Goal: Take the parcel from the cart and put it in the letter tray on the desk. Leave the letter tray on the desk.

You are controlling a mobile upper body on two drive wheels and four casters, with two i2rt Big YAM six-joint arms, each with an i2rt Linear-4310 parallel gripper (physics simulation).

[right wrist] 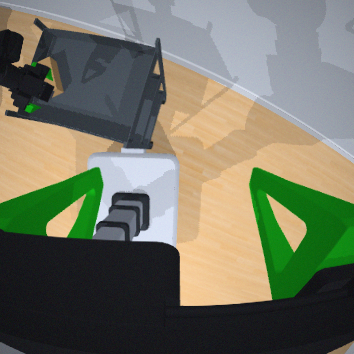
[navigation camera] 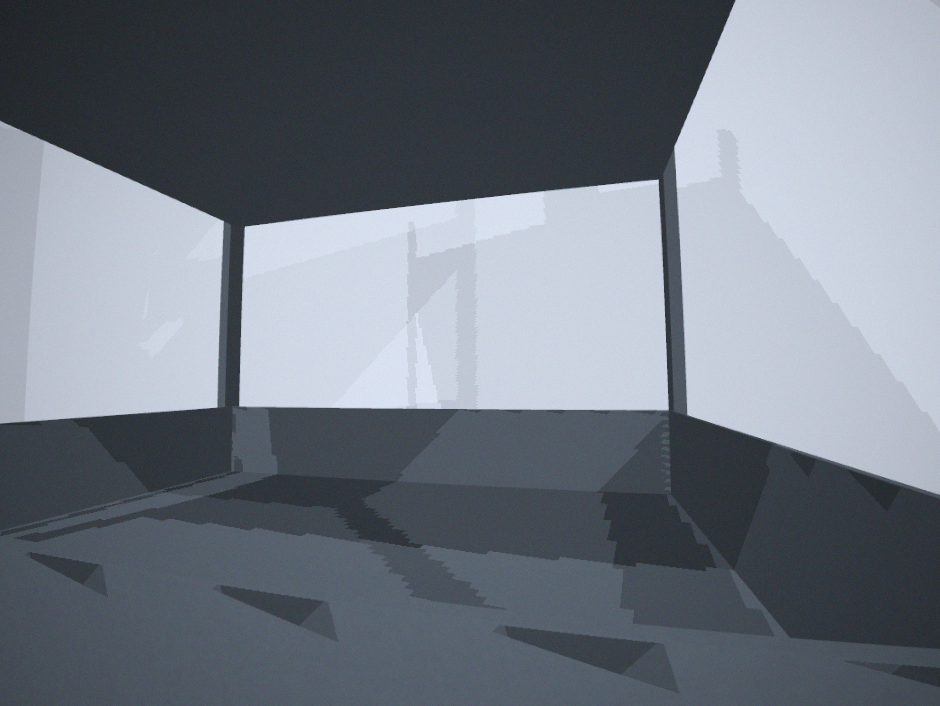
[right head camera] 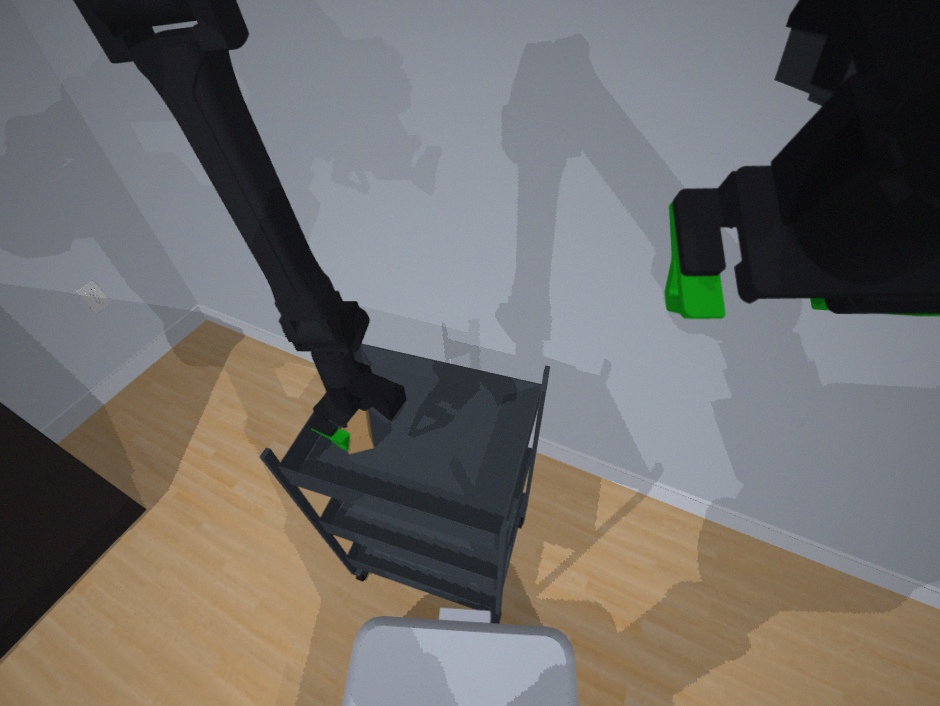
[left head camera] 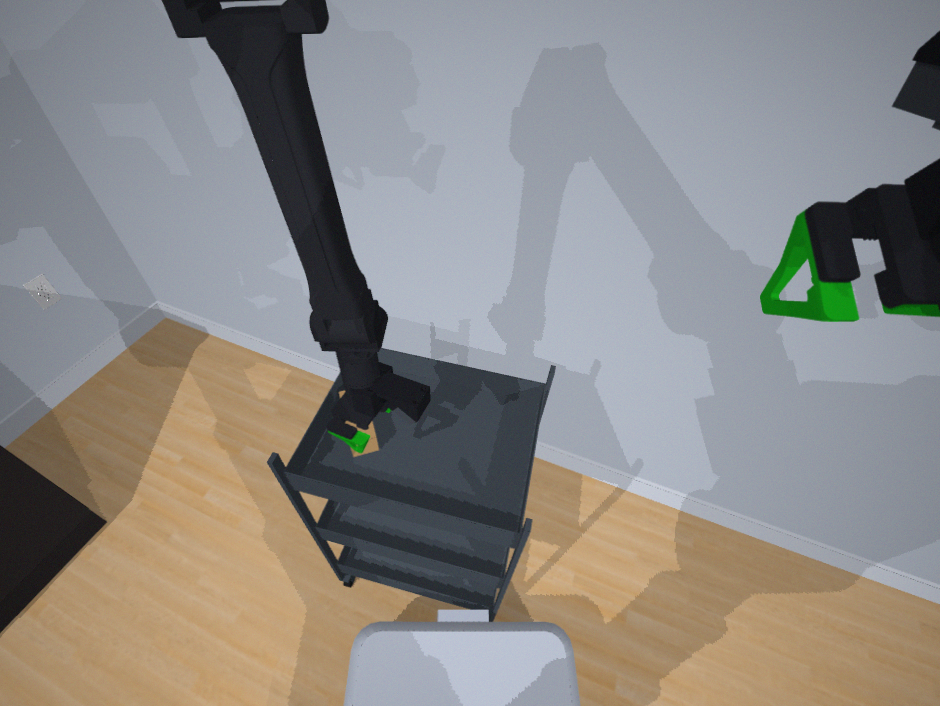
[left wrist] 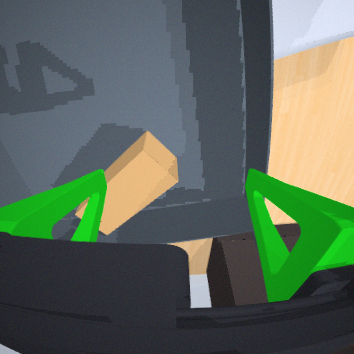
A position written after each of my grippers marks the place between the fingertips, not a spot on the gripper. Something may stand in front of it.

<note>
In view: my left gripper [left head camera: 372,430], my right gripper [right head camera: 740,300], a tan parcel [right head camera: 359,427] and a dark grey cart [left head camera: 435,511].
The tan parcel shows as well in the left wrist view [left wrist: 146,169]. My left gripper is seen too in the right head camera view [right head camera: 360,428] and in the left wrist view [left wrist: 175,177]. My right gripper is seen too in the right wrist view [right wrist: 175,175] and in the left head camera view [left head camera: 824,304]. The navigation camera view does not show the tan parcel: it is out of frame.
</note>
